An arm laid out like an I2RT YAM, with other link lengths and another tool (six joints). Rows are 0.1 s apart.
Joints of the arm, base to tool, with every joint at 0 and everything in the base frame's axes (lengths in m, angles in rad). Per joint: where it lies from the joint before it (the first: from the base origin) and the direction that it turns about. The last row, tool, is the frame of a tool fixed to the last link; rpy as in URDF.
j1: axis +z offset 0 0 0.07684
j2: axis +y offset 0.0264 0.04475 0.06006
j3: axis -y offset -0.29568 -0.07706 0
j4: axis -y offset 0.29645 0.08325 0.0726
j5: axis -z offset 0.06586 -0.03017 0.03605
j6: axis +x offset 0.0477 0 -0.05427
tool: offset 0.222 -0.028 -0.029 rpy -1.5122 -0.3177 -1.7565
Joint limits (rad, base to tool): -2.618..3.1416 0..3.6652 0..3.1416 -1.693..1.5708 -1.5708..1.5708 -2.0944..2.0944
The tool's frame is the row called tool.
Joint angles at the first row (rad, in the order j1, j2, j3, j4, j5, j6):
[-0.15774 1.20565 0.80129 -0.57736 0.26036 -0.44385]
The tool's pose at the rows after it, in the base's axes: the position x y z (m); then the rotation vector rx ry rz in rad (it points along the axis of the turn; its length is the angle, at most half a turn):
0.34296, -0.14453, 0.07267, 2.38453, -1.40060, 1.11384
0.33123, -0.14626, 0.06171, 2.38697, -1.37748, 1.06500
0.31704, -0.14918, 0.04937, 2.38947, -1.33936, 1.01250
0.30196, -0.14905, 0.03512, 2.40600, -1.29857, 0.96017
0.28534, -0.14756, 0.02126, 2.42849, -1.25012, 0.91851
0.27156, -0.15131, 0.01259, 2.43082, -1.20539, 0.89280
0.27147, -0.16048, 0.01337, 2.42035, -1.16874, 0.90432
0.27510, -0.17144, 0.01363, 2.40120, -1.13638, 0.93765
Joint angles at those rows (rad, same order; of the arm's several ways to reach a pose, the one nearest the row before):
[-0.15774 1.20945 0.78335 -0.58614 0.27523 -0.44499]
[-0.15776 1.21253 0.75933 -0.59415 0.28896 -0.45492]
[-0.15849 1.21289 0.72575 -0.59760 0.30767 -0.47473]
[-0.15965 1.20643 0.68303 -0.59756 0.31414 -0.49917]
[-0.16081 1.18240 0.62736 -0.59339 0.31604 -0.53160]
[-0.16843 1.15988 0.58119 -0.58423 0.32979 -0.56631]
[-0.18787 1.15453 0.56705 -0.55828 0.34199 -0.61055]
[-0.21078 1.15072 0.54418 -0.50336 0.35381 -0.65748]

